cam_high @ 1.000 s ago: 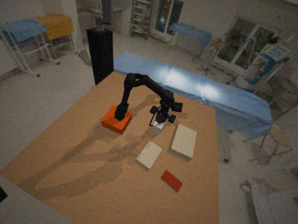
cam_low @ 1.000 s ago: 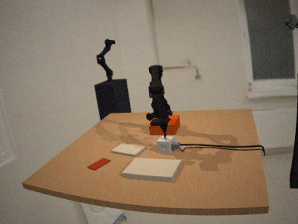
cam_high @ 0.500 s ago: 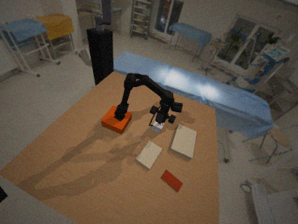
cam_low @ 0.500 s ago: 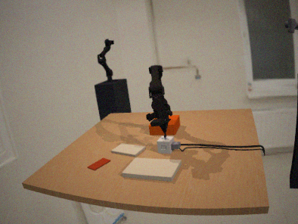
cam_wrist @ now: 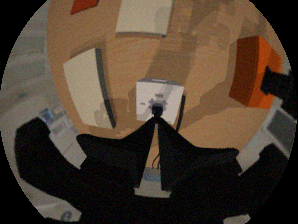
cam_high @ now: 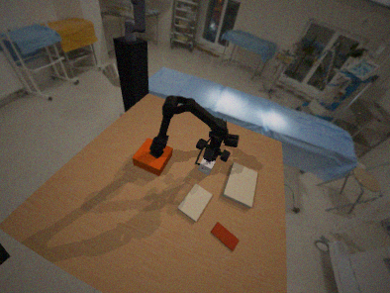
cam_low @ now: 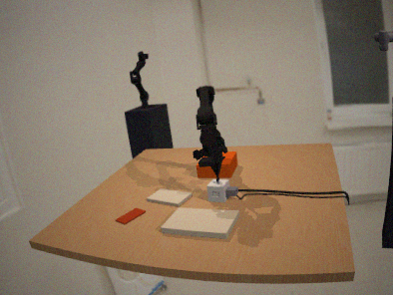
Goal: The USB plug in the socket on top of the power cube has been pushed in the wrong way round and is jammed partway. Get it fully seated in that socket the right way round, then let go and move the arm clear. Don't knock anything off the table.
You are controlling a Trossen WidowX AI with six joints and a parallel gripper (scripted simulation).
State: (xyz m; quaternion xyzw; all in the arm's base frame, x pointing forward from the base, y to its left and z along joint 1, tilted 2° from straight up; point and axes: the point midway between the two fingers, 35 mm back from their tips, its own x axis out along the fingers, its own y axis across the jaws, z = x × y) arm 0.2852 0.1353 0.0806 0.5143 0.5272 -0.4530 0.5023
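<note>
My gripper tip is 2 cm above the dark USB plug. The rest, counted from my gripper tip: flat red card: 30 cm to the right, 27 cm ahead, 11 cm below.
</note>
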